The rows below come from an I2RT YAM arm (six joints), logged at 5 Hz.
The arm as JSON. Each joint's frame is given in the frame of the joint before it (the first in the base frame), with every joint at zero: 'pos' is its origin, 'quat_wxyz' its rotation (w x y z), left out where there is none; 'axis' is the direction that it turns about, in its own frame. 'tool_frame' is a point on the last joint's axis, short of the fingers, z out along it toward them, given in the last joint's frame.
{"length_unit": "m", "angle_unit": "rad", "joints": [
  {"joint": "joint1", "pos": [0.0, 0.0, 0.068], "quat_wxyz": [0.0, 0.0, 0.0, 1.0], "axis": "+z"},
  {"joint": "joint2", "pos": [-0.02, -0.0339, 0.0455], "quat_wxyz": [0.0, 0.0, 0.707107, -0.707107], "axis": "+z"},
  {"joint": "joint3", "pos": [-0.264, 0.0, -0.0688], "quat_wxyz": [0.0, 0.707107, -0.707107, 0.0], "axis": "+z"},
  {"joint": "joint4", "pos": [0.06, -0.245, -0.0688], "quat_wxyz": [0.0, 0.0, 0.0, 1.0], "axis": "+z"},
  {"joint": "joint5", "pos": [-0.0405, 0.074, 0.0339], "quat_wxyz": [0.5, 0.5, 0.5, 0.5], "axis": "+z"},
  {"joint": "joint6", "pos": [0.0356, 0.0, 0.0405], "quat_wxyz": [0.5, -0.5, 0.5, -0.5], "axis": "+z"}
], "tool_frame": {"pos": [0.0, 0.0, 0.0], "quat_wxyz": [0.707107, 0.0, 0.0, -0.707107]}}
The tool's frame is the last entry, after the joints.
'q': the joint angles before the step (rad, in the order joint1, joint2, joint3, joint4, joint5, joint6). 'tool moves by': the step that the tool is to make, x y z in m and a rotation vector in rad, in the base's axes. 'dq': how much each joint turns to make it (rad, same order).
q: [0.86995 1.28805 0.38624 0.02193 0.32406 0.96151]
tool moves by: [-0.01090 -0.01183 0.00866 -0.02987 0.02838 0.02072]
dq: [0.00113 -0.11179 -0.00992 -0.13847 -0.01412 -0.01451]
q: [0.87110 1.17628 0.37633 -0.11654 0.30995 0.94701]
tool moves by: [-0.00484 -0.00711 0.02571 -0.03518 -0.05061 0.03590]
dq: [0.00000 -0.12927 0.04348 -0.14491 0.02594 -0.06981]
